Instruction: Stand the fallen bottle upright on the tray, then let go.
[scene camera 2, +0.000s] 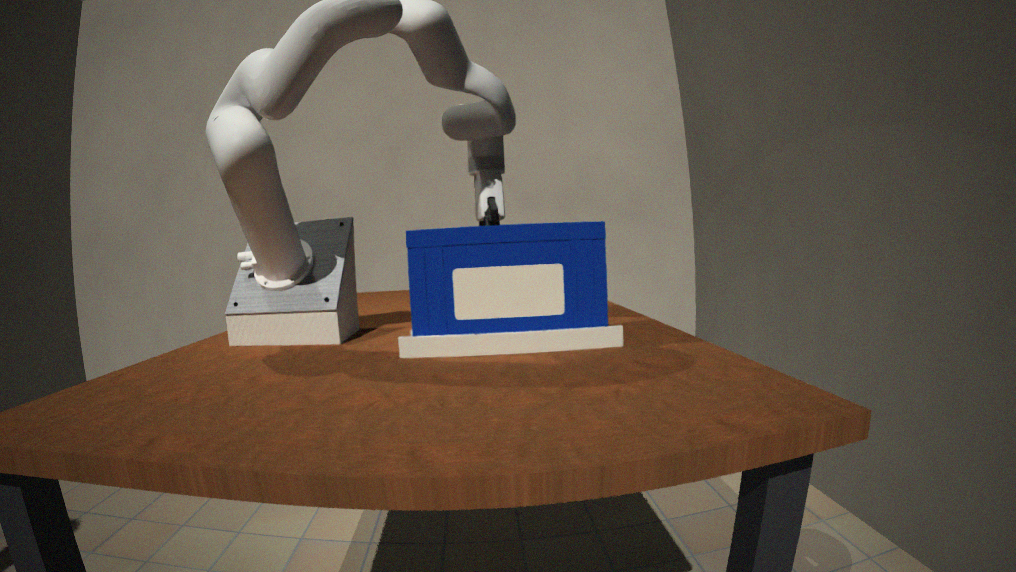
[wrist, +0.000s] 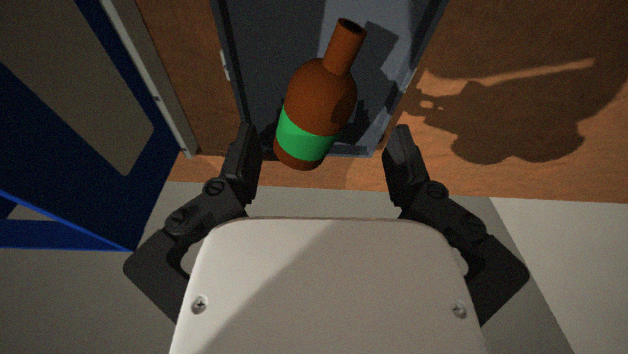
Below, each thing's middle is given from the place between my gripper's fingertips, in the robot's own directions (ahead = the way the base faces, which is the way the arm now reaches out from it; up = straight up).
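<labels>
Brown bottle (wrist: 321, 96) seen; relative to my hand it is 50 mm ahead and 100 mm below.
</labels>
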